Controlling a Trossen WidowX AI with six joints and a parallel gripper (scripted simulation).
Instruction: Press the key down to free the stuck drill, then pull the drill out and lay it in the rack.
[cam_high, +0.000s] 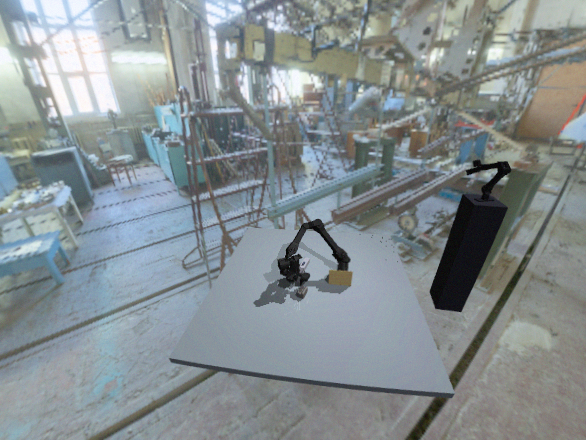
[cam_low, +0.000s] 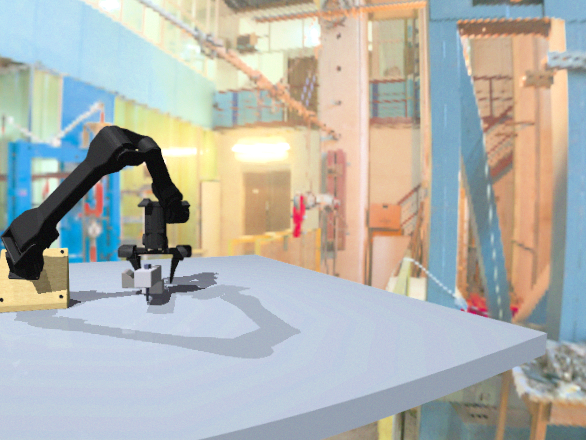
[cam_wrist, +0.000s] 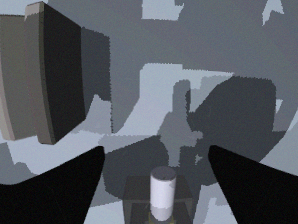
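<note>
My gripper tip is 50 mm to the left of the drill, 40 mm below it and 10 mm past it. From my gripper tip the other things lie so: light grey block: 110 mm to the right, 30 mm above, 20 mm behind; rack: 70 mm to the left, 60 mm behind.
</note>
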